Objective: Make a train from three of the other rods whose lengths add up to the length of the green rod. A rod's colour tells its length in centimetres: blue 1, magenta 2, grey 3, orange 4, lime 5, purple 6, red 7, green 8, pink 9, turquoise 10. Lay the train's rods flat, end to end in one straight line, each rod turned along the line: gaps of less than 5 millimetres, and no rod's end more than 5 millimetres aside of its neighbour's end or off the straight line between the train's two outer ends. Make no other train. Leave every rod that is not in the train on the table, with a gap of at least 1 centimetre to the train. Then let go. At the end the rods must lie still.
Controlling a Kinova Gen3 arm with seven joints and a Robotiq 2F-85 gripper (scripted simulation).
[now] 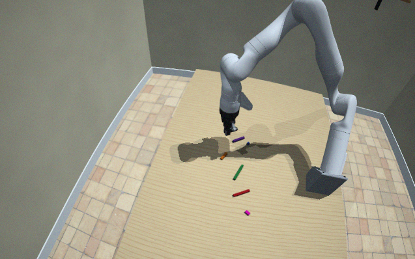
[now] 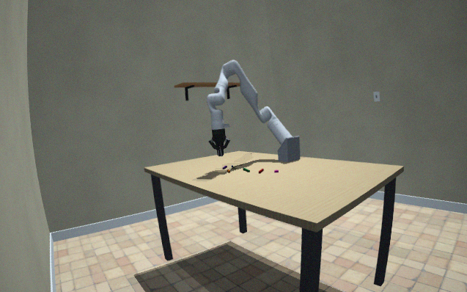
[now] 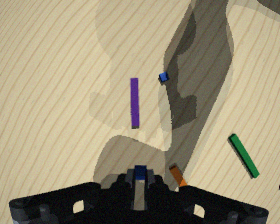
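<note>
Now: the purple rod 100 mm below my hand, 60 mm behind it and 40 mm to the right of it. Also, from my hand: green rod 130 mm to the left, 100 mm below, 70 mm behind; orange rod 100 mm below, 60 mm to the left; red rod 230 mm to the left, 100 mm below, 100 mm behind.
</note>
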